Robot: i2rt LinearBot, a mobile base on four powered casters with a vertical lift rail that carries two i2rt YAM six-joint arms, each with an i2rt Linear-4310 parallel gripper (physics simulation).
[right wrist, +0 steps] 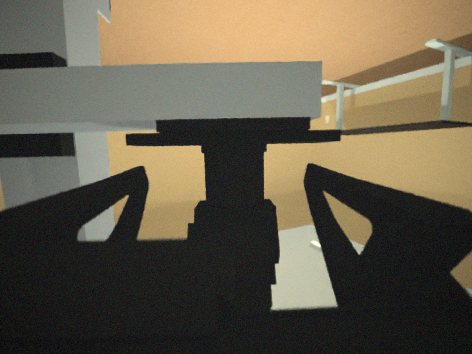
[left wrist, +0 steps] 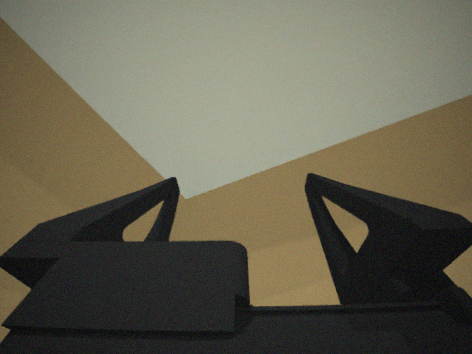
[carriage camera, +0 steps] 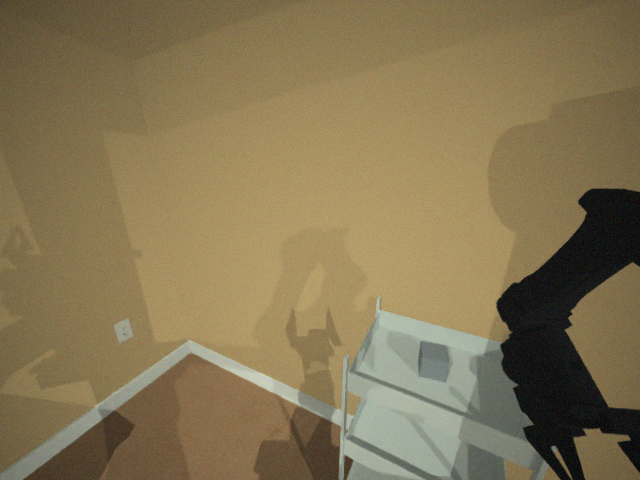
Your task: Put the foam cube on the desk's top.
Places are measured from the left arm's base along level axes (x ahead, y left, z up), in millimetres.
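Pixels of known places: left gripper, fingertip midpoint: (left wrist: 241,182); right gripper, fingertip midpoint: (right wrist: 227,173); right arm's base at its link origin: (right wrist: 233,134).
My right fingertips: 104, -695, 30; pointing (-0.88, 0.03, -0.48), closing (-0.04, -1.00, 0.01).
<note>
Behind a point stands the place of what it marks, as x, y, z.
The grey foam cube (carriage camera: 434,361) @(526, -650, -163) sits on the top tray of a pale shelf cart (carriage camera: 345,397) @(467, -396, -249), near the tray's back edge. My right gripper (carriage camera: 603,466) (right wrist: 227,173) @(104, -695, 30) is open and empty. In the carriage view it points down at the lower right, to the right of the cube and apart from it, and its fingers are partly cut off by the frame. My left gripper (left wrist: 241,182) @(37, 1, 435) is open and empty, with walls and ceiling beyond its fingers. The cube does not show in either wrist view. I cannot make out the desk in any view.
The cart has raised tray rims, corner posts and lower shelves, and stands by the wall (carriage camera: 232,196) @(1088, 112, 204). My right forearm overlaps its right end in the picture. In the right wrist view, a thick grey beam (right wrist: 225,90) crosses above the fingers, and pale posts (right wrist: 447,87) @(-1856, -2704, -525) show at the right.
</note>
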